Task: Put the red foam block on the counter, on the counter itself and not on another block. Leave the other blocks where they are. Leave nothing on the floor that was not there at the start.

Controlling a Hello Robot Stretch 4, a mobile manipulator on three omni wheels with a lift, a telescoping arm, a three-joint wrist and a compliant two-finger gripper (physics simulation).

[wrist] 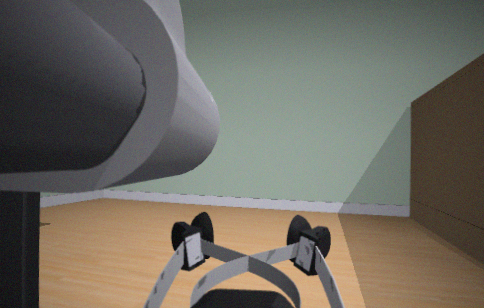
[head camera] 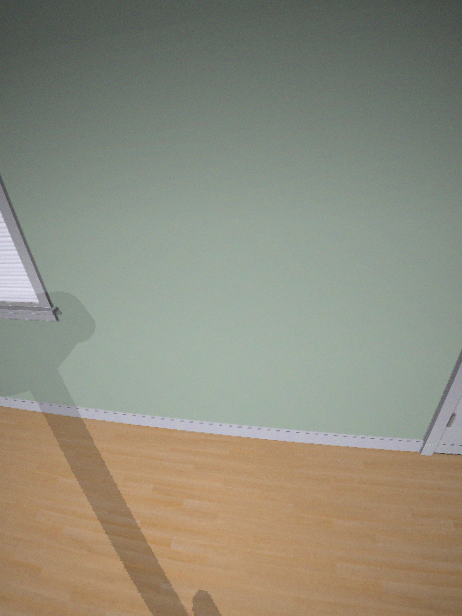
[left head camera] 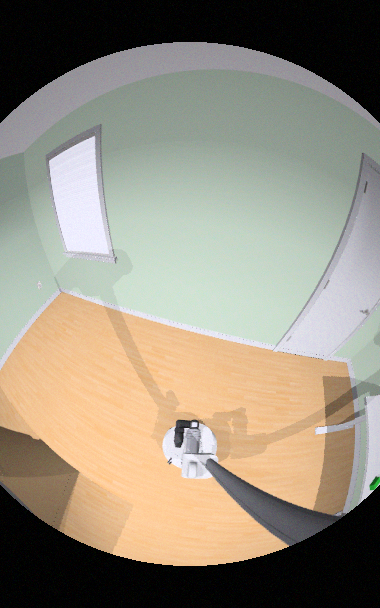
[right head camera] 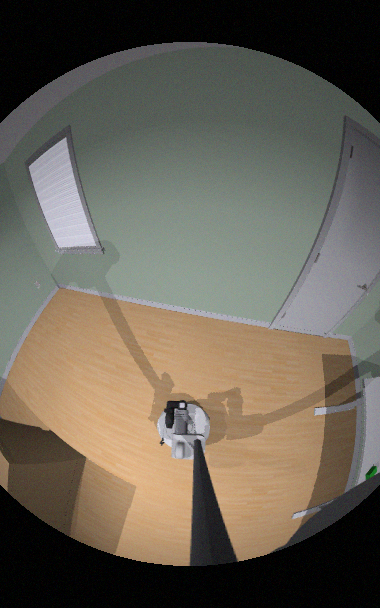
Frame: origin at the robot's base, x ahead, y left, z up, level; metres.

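Seen in the pictures: gripper, fingertip midpoint: (wrist: 250, 232) (left head camera: 175, 465) (right head camera: 167, 446).
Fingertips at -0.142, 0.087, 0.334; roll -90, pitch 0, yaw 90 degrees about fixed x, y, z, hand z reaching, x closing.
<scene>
A point is followed by its place in that frame, as x, y, z.
My gripper (wrist: 250, 232) @(-0.142, 0.087, 0.334) is open in the wrist view, with a wide gap and no object between its fingertips. It is above the wood floor, facing a green wall. The red foam block does not show in any view. A green block (left head camera: 375, 483) (right head camera: 371, 472) lies on a white table (left head camera: 372, 435) @(-0.248, -1.306, 0.693) (right head camera: 371, 425) @(-0.288, -1.317, 0.692) at the right edge of both side head views. A brown cabinet-like unit (wrist: 450, 165) @(-1.550, 1.146, 0.390) (left head camera: 30, 460) @(-0.514, 1.100, 0.454) (right head camera: 45, 485) stands at the right in the wrist view and at the lower left in the side head views. I cannot tell whether it is the counter.
A closed door (left head camera: 340, 270) @(0.976, -1.057, 1.153) (right head camera: 330, 270) @(0.950, -1.181, 0.918) is in the green wall at the right. A window (left head camera: 80, 200) @(1.468, 1.189, 1.401) (right head camera: 62, 195) @(1.466, 1.176, 1.442) is at the left. The table's foot (left head camera: 332, 429) (right head camera: 330, 411) reaches out over the floor. The wood floor (head camera: 280, 525) @(0.727, -0.135, -0.027) runs to the white baseboard (head camera: 240, 431) @(1.210, 0.012, 0.020).
</scene>
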